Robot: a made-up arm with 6 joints. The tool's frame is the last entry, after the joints. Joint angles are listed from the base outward.
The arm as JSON. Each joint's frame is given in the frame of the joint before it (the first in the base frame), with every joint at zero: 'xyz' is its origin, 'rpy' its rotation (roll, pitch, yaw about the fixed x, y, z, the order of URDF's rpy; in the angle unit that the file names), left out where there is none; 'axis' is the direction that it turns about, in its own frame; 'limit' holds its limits. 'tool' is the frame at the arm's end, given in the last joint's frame.
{
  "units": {
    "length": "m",
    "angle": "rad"
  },
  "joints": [
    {
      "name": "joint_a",
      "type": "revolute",
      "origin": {
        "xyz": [
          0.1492,
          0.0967,
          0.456
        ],
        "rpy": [
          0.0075,
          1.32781,
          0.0
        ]
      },
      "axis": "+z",
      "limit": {
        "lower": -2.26,
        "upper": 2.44
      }
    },
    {
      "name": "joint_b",
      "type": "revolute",
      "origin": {
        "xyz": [
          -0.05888,
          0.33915,
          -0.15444
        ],
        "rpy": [
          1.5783,
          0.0,
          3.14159
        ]
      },
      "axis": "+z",
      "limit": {
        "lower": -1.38,
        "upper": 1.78
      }
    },
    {
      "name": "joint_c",
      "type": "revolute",
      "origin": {
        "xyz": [
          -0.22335,
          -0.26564,
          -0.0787
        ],
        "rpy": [
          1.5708,
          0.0,
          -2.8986
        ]
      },
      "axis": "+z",
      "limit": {
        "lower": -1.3,
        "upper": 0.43
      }
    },
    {
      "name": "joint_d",
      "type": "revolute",
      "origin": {
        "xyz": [
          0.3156,
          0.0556,
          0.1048
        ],
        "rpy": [
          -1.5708,
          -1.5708,
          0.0
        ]
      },
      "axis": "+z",
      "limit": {
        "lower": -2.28,
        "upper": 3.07
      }
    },
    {
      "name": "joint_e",
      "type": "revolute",
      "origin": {
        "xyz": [
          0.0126,
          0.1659,
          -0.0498
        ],
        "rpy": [
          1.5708,
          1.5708,
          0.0
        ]
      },
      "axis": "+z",
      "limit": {
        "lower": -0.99,
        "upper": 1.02
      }
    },
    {
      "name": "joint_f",
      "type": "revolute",
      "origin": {
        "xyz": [
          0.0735,
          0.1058,
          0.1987
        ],
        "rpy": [
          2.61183,
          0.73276,
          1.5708
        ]
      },
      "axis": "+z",
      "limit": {
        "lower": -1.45,
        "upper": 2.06
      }
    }
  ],
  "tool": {
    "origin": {
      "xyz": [
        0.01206,
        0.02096,
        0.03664
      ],
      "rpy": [
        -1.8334,
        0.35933,
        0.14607
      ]
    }
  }
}
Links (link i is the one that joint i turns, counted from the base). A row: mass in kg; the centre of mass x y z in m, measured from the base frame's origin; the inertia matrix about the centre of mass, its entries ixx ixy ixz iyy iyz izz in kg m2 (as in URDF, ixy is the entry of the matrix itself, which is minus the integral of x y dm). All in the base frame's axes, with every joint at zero. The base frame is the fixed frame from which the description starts. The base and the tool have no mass.
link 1: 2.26; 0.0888 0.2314 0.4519; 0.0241 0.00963 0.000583 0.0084 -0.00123 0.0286
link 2: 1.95; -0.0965 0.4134 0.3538; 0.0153 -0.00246 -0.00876 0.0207 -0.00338 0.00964
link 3: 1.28; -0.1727 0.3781 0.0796; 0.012 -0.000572 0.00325 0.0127 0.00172 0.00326
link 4: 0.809; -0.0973 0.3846 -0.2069; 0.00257 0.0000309 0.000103 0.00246 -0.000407 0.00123
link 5: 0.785; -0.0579 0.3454 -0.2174; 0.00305 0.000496 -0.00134 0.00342 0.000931 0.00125
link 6: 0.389; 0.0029 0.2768 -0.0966; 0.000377 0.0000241 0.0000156 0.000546 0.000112 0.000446
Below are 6 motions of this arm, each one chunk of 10 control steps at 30 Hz.
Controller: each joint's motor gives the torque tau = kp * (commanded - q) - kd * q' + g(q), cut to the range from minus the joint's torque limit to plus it. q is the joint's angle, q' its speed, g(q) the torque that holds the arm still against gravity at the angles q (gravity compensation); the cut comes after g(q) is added. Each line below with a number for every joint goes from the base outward.
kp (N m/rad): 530 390 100 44 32 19
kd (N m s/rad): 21 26 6.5 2.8 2.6 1.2
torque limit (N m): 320 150 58 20 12 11
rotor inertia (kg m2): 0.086 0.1 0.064 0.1 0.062 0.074
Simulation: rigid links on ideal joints. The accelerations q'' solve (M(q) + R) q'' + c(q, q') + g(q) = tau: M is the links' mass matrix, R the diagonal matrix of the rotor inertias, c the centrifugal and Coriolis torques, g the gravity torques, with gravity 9.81 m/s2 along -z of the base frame. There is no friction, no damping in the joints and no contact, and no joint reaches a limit. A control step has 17 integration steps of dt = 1/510 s. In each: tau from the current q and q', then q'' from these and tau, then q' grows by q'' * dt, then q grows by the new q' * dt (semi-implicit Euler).
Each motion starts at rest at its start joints. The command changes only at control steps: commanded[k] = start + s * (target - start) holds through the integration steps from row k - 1 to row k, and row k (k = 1, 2, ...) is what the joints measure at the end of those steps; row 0 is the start. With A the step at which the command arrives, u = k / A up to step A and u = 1 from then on. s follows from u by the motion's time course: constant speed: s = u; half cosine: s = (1 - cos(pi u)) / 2; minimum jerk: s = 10 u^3 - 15 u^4 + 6 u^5; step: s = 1 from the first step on.
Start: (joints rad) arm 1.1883 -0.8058 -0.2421 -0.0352 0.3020 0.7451
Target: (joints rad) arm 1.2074 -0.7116 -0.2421 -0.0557 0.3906 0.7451
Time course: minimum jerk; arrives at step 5
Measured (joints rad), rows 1 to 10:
1: 1.1887 -0.8050 -0.2424 -0.0358 0.3030 0.7451
2: 1.1907 -0.7996 -0.2442 -0.0392 0.3089 0.7450
3: 1.1952 -0.7858 -0.2470 -0.0465 0.3227 0.7450
4: 1.2008 -0.7645 -0.2486 -0.0550 0.3421 0.7449
5: 1.2054 -0.7418 -0.2471 -0.0597 0.3604 0.7449
6: 1.2079 -0.7236 -0.2432 -0.0587 0.3739 0.7450
7: 1.2090 -0.7119 -0.2393 -0.0543 0.3823 0.7452
8: 1.2091 -0.7060 -0.2368 -0.0497 0.3872 0.7453
9: 1.2089 -0.7044 -0.2361 -0.0470 0.3897 0.7453
10: 1.2084 -0.7052 -0.2368 -0.0468 0.3909 0.7453

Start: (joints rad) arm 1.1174 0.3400 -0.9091 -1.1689 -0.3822 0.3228
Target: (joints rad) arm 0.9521 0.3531 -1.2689 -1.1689 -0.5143 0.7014
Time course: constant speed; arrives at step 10
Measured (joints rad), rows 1 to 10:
1: 1.1124 0.3408 -0.9130 -1.1702 -0.3835 0.3275
2: 1.1004 0.3420 -0.9266 -1.1721 -0.3881 0.3421
3: 1.0838 0.3430 -0.9515 -1.1728 -0.3966 0.3676
4: 1.0654 0.3438 -0.9854 -1.1719 -0.4082 0.4019
5: 1.0467 0.3444 -1.0244 -1.1699 -0.4215 0.4423
6: 1.0287 0.3453 -1.0653 -1.1676 -0.4357 0.4855
7: 1.0114 0.3465 -1.1058 -1.1659 -0.4499 0.5292
8: 0.9947 0.3478 -1.1449 -1.1649 -0.4638 0.5720
9: 0.9784 0.3493 -1.1825 -1.1647 -0.4774 0.6131
10: 0.9621 0.3508 -1.2190 -1.1650 -0.4908 0.6526

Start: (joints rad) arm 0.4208 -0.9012 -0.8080 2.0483 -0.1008 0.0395
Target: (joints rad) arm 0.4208 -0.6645 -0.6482 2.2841 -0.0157 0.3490
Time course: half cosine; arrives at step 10
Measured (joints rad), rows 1 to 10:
1: 0.4206 -0.9001 -0.8071 2.0491 -0.1007 0.0405
2: 0.4201 -0.8952 -0.8032 2.0528 -0.0997 0.0453
3: 0.4192 -0.8836 -0.7945 2.0623 -0.0969 0.0576
4: 0.4183 -0.8640 -0.7802 2.0796 -0.0914 0.0803
5: 0.4177 -0.8368 -0.7610 2.1051 -0.0829 0.1139
6: 0.4177 -0.8041 -0.7381 2.1376 -0.0716 0.1569
7: 0.4183 -0.7687 -0.7138 2.1742 -0.0587 0.2057
8: 0.4196 -0.7342 -0.6906 2.2112 -0.0452 0.2555
9: 0.4212 -0.7041 -0.6709 2.2446 -0.0327 0.3008
10: 0.4231 -0.6814 -0.6569 2.2708 -0.0226 0.3366

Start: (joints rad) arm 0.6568 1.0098 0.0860 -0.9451 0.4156 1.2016
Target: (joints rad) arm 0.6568 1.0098 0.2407 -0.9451 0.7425 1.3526
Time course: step
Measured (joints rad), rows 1 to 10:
1: 0.6544 1.0106 0.1077 -0.9452 0.4703 1.2205
2: 0.6539 1.0099 0.1509 -0.9444 0.5596 1.2601
3: 0.6552 1.0088 0.1951 -0.9431 0.6365 1.3030
4: 0.6569 1.0084 0.2290 -0.9424 0.6898 1.3386
5: 0.6582 1.0088 0.2491 -0.9427 0.7218 1.3622
6: 0.6588 1.0096 0.2573 -0.9436 0.7384 1.3738
7: 0.6588 1.0104 0.2575 -0.9446 0.7454 1.3759
8: 0.6584 1.0108 0.2535 -0.9453 0.7471 1.3721
9: 0.6577 1.0107 0.2484 -0.9455 0.7464 1.3657
10: 0.6571 1.0105 0.2440 -0.9455 0.7450 1.3591

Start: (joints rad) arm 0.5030 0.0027 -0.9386 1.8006 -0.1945 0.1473
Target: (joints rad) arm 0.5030 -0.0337 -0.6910 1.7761 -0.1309 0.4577
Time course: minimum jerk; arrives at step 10
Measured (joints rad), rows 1 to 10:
1: 0.5030 0.0027 -0.9383 1.8006 -0.1945 0.1476
2: 0.5027 0.0024 -0.9360 1.8004 -0.1943 0.1502
3: 0.5020 0.0016 -0.9284 1.7999 -0.1933 0.1591
4: 0.5010 -0.0005 -0.9121 1.7984 -0.1908 0.1786
5: 0.5001 -0.0042 -0.8855 1.7958 -0.1857 0.2116
6: 0.4996 -0.0095 -0.8491 1.7919 -0.1778 0.2575
7: 0.4998 -0.0158 -0.8066 1.7871 -0.1674 0.3121
8: 0.5009 -0.0225 -0.7635 1.7819 -0.1556 0.3683
9: 0.5029 -0.0286 -0.7257 1.7773 -0.1441 0.4183
10: 0.5051 -0.0332 -0.6977 1.7740 -0.1346 0.4555

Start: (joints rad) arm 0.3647 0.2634 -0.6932 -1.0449 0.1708 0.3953
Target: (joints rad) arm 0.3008 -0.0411 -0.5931 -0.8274 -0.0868 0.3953
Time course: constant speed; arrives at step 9
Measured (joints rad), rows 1 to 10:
1: 0.3635 0.2575 -0.6908 -1.0415 0.1652 0.3953
2: 0.3595 0.2412 -0.6843 -1.0312 0.1514 0.3954
3: 0.3529 0.2159 -0.6744 -1.0138 0.1313 0.3955
4: 0.3446 0.1844 -0.6630 -0.9908 0.1072 0.3956
5: 0.3359 0.1497 -0.6511 -0.9644 0.0810 0.3956
6: 0.3274 0.1140 -0.6395 -0.9367 0.0535 0.3955
7: 0.3194 0.0784 -0.6283 -0.9093 0.0253 0.3954
8: 0.3119 0.0434 -0.6173 -0.8830 -0.0031 0.3954
9: 0.3047 0.0089 -0.6064 -0.8578 -0.0317 0.3953
10: 0.2990 -0.0194 -0.5981 -0.8376 -0.0546 0.3952

